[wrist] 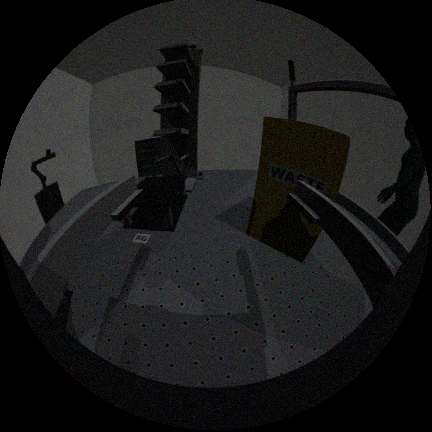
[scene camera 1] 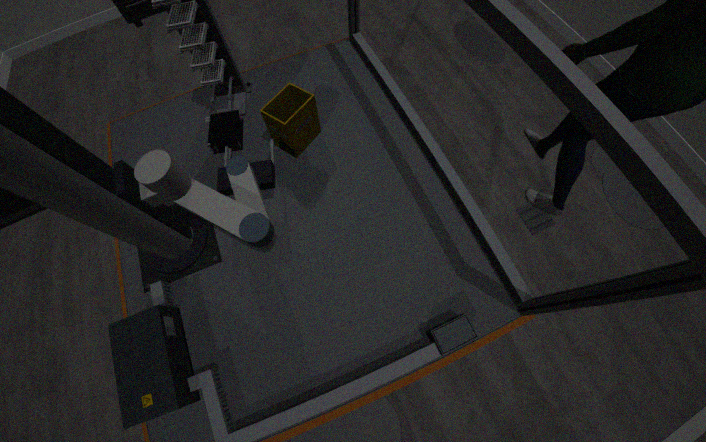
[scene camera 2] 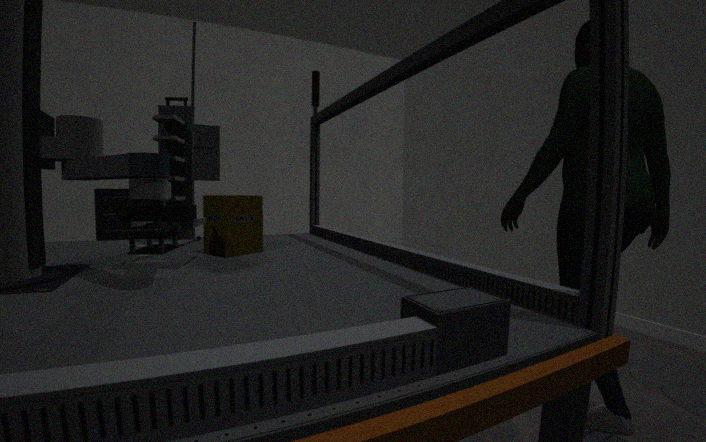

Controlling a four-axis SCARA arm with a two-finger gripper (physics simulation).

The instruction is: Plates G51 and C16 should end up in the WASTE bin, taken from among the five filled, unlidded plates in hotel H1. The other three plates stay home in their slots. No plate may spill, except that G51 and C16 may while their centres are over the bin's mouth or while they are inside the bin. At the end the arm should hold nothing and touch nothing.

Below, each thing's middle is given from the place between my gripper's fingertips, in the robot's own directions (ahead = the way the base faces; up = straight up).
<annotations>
I see my gripper 2 cm past the hotel H1 (scene camera 2: 186,170), 43 cm to the right of it and 16 cm below it. Also, from my hand: grey box (scene camera 2: 465,337) 36 cm ahead, 85 cm to the right, 8 cm below; then dark cabinet (scene camera 1: 143,354) 51 cm behind, 58 cm to the right, 6 cm below.
</annotations>
